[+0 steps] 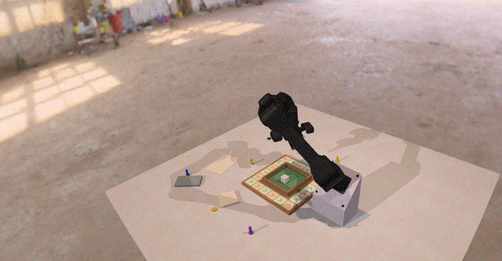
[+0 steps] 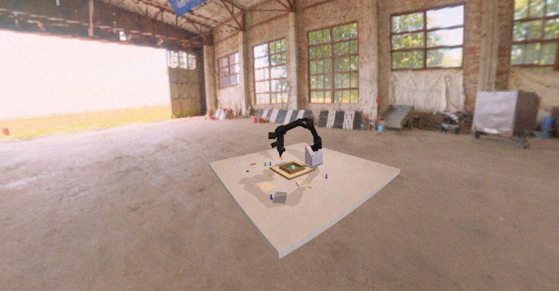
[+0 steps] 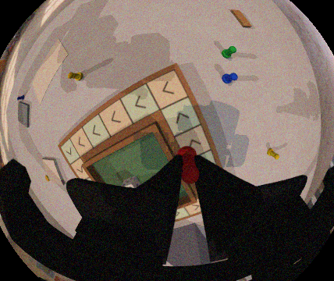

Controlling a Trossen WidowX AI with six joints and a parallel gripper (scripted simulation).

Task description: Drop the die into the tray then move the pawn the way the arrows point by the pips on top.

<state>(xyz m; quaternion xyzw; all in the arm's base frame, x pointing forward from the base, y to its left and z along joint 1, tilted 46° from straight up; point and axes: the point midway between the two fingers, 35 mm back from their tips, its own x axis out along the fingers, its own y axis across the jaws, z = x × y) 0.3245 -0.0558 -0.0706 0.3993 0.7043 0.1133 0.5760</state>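
Now: gripper tip 6 cm past the white die, 11 cm to the right of it and 8 cm above it. Round my gripper tip: green dice tray (6 cm behind, 10 cm to the left, 10 cm below); green pawn (9 cm ahead, 13 cm to the right, 10 cm below); red pawn (1 cm above).
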